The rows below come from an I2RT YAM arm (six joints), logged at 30 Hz.
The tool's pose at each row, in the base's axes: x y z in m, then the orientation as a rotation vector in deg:
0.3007 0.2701 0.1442 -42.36 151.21 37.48
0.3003 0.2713 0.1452 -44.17 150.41 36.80
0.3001 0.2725 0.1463 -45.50 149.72 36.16
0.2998 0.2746 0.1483 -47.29 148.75 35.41
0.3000 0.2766 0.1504 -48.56 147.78 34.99
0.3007 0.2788 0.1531 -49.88 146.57 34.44
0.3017 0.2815 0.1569 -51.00 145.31 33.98
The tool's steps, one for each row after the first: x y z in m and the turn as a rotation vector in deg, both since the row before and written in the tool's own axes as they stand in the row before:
-0.0006 0.0015 -0.0003 0.21 -0.02 -1.48
-0.0008 0.0014 -0.0004 0.25 -0.09 -1.15
-0.0016 0.0024 -0.0007 0.26 -0.14 -1.55
-0.0020 0.0020 -0.0007 0.13 -0.34 -1.19
-0.0028 0.0019 -0.0010 0.22 -0.51 -1.34
-0.0038 0.0023 -0.0016 0.20 -0.62 -1.23

